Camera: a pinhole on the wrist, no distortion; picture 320 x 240 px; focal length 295.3 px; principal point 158.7 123.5 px. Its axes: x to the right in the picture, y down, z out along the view. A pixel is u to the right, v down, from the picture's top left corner.
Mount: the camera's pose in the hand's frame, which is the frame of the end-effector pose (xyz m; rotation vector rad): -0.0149 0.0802 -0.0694 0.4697 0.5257 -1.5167
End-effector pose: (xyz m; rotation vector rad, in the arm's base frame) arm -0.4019 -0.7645 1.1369 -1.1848 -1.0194 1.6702
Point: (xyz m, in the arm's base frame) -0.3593 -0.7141 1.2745
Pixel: outside the picture
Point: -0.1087 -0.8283 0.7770
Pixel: behind the camera
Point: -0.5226 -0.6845 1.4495
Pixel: 269.4 132.7
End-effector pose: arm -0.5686 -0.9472 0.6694 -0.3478 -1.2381 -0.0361
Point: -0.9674 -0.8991 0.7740
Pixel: 54.0 104.3
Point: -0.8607 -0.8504 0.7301
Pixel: 10.5 102.9
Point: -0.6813 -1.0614 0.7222
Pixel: 259.7 124.7
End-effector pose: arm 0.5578 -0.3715 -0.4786 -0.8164 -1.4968 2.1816
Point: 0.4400 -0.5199 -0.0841
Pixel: 219.8 67.8
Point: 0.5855 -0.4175 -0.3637
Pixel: 265.4 18.9
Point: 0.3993 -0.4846 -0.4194
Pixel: 70.8 170.4
